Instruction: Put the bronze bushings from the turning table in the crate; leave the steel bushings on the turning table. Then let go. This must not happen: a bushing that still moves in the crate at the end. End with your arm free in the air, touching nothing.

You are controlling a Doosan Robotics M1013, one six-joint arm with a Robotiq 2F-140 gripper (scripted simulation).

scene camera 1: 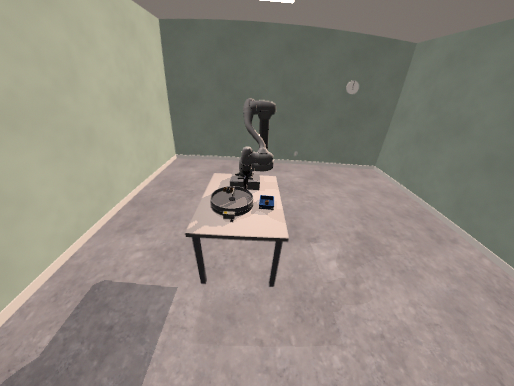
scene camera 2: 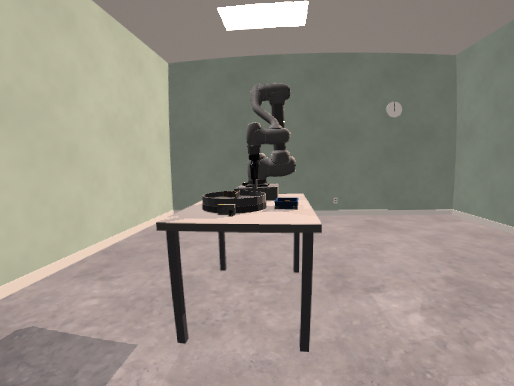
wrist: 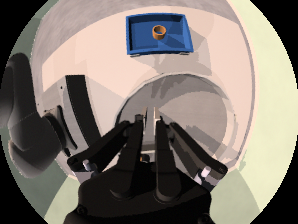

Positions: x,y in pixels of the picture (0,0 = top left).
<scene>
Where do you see a blue crate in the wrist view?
139,35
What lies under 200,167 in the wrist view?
The gripper.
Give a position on a round turning table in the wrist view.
195,105
</scene>
